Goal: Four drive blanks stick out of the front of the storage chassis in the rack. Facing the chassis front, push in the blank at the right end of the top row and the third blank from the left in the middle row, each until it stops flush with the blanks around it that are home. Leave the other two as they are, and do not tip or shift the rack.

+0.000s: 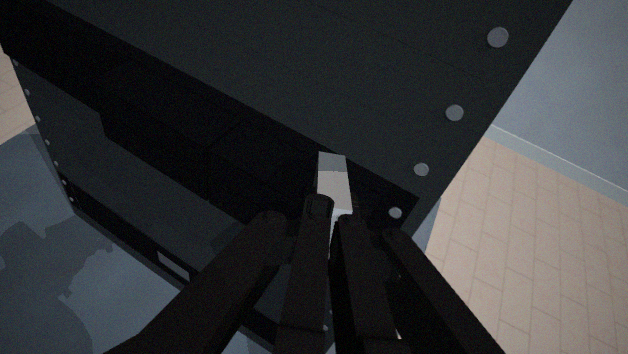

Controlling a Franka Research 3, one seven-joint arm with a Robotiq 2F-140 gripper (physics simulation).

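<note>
The rack shows as a large dark panel with round screw heads along its right edge. Below this panel runs a deep black recess where the chassis front lies in shadow. Faint edges show in it, but single drive blanks, their rows and how far any sticks out cannot be told apart. My gripper is shut and empty. Its pale fingertips are together in front of the right part of the recess, near the panel's lower edge. Whether they touch anything is hidden. The dark finger links cover the area below.
A lower dark panel with small screw heads on its left edge lies below the recess. A pale strip shows in a lower slot. Blue-grey floor with shadows is at lower left, tan floor and a wall at right.
</note>
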